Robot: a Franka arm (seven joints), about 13 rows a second.
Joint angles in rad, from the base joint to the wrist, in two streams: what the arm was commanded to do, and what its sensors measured. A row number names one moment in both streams.
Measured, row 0:
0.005 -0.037 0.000 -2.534 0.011 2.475 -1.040
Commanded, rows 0 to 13:
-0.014 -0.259 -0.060 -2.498 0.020 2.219 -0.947
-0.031 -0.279 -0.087 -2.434 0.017 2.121 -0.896
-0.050 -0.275 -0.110 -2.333 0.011 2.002 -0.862
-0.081 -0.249 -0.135 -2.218 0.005 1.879 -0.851
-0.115 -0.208 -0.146 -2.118 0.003 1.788 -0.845
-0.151 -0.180 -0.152 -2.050 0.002 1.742 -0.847
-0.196 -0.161 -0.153 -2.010 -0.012 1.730 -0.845
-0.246 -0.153 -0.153 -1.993 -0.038 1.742 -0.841
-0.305 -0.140 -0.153 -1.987 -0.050 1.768 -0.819
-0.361 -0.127 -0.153 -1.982 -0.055 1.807 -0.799
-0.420 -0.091 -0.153 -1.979 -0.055 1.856 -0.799
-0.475 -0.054 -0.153 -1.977 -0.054 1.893 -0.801
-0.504 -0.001 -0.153 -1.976 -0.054 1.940 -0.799
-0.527 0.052 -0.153 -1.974 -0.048 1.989 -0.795
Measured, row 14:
-0.479 -0.060 -0.170 -2.013 -0.044 1.931 -0.827
